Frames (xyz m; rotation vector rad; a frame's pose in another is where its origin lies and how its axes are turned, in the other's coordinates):
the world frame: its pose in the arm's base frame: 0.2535 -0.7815 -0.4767 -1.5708 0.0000 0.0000
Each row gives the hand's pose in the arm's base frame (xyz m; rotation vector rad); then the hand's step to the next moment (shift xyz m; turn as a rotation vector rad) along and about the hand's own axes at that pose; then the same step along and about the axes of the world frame.
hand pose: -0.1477 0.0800 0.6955 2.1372 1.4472 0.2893
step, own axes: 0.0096 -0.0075 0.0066 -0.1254 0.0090 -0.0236
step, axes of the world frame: 0.0009 0.0107 0.0088 -0.0540 -0.0394 -0.1091
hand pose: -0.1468 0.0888 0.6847 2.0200 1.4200 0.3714
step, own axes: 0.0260 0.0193 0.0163 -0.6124 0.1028 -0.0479
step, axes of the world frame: 0.0332 0.0033 0.0142 -0.1825 -0.1787 -0.5680
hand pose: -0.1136 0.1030 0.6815 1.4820 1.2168 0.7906
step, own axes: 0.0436 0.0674 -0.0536 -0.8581 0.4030 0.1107
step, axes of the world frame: -0.0178 -0.0740 0.0593 -0.0181 -0.4508 -0.8411
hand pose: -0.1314 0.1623 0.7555 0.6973 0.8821 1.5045
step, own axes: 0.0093 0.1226 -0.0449 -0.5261 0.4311 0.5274
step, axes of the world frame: -0.1044 -0.0790 0.0012 0.2739 -0.6767 -0.4559
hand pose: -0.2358 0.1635 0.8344 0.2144 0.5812 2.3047
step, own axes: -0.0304 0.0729 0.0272 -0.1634 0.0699 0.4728
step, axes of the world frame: -0.0152 -0.0587 -0.0575 0.2229 -0.4532 0.0050
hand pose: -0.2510 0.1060 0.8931 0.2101 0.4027 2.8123
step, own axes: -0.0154 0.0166 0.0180 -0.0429 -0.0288 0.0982
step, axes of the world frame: 0.0135 -0.0204 -0.0154 0.0662 -0.0805 0.0381
